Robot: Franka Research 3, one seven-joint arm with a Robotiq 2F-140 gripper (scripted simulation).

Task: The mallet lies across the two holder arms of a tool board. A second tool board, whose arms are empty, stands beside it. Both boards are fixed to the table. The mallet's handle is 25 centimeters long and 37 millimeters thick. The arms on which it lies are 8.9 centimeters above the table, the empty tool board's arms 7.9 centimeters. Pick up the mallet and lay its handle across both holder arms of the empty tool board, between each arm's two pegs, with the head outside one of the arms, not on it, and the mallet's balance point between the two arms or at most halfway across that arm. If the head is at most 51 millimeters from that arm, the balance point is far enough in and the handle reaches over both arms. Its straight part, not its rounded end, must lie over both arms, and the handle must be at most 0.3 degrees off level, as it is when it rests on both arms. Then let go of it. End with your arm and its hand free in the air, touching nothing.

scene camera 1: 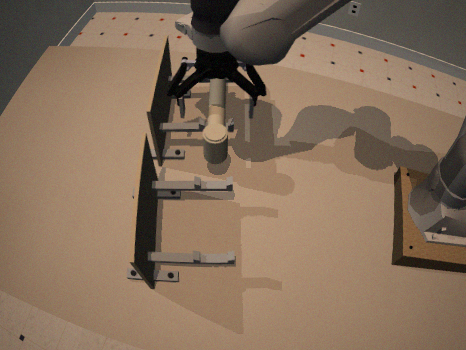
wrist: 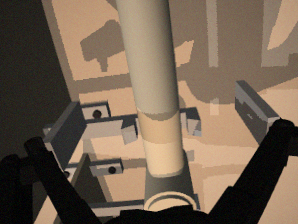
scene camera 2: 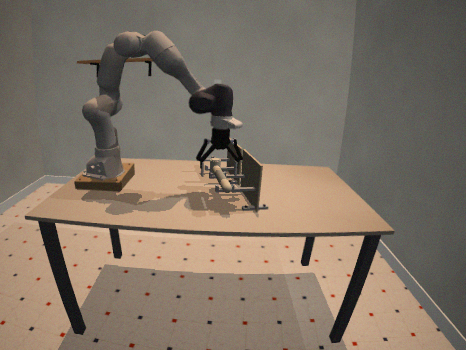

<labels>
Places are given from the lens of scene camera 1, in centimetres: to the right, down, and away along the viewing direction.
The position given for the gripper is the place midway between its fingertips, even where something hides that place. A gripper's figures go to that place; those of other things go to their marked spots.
gripper [scene camera 1: 216, 113]: -4, -13, 83
mallet [scene camera 1: 215, 136]: -3, -7, 74
tool board [scene camera 1: 158, 108]: -16, -14, 79
tool board [scene camera 1: 147, 190]: -16, 3, 71
</labels>
